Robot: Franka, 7 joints.
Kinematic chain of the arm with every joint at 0, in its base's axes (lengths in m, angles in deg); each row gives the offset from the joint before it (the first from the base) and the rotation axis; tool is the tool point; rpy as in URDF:
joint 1: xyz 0 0 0.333 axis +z
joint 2: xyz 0 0 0 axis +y
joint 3: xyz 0 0 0.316 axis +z
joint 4: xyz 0.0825 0 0 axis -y
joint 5: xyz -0.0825 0 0.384 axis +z
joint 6: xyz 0 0 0 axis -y
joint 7: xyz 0.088 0 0 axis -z
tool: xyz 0 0 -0.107 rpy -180 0 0
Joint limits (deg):
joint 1: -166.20..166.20
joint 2: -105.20..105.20
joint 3: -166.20..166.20
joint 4: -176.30..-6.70
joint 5: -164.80..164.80
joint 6: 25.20..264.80
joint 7: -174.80..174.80
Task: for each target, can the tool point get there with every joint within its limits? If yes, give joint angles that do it. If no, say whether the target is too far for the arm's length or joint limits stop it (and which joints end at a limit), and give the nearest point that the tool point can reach.
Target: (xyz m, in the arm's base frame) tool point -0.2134 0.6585 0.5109
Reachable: yes | joints -11.68 -63.35 86.56 -89.96 66.71 126.63 2.58
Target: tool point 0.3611 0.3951 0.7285
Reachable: yes | joints 79.16 -0.44 -40.90 -80.69 47.94 81.07 -67.12
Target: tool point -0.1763 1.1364 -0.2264
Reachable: no: too far | nearest point -0.1183 0.7623 -0.0423 | short by 0.421 m
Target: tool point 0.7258 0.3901 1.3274
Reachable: no: too far | nearest point 0.4821 0.2591 0.9936 | short by 0.434 m
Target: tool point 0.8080 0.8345 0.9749
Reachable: no: too far | nearest point 0.5223 0.5394 0.7479 | short by 0.469 m
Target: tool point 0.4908 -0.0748 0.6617
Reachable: yes | joints -62.72 -24.79 47.91 -108.46 -25.43 111.19 -3.24
